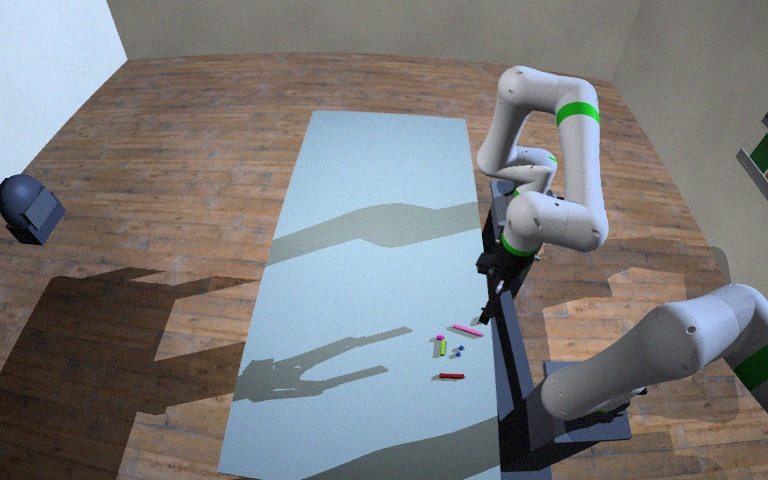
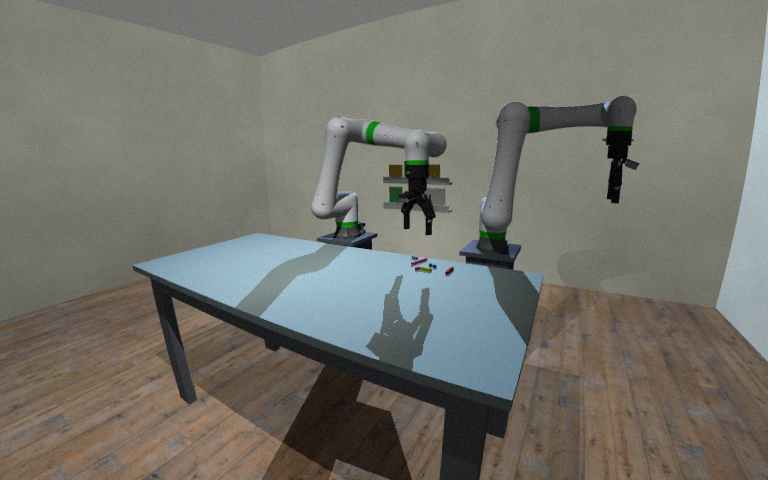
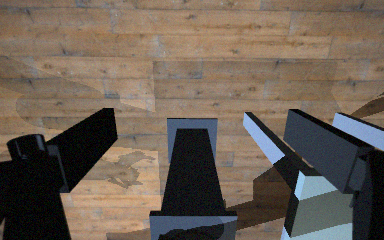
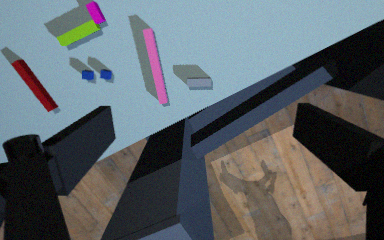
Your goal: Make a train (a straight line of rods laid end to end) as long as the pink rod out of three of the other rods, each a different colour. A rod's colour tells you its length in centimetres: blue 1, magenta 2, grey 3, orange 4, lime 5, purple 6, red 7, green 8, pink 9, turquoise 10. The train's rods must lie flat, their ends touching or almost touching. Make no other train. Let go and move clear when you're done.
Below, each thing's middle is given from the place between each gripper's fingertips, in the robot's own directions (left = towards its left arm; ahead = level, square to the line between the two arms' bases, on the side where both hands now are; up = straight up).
Right now my right hand (image 2: 417, 231) is 120 mm above the pink rod (image 4: 149, 37), 60 mm short of it and 30 mm to the right of it.
My left gripper (image 2: 612, 201) is now 76 cm to the left of the pink rod, 28 cm short of it and 27 cm above it.
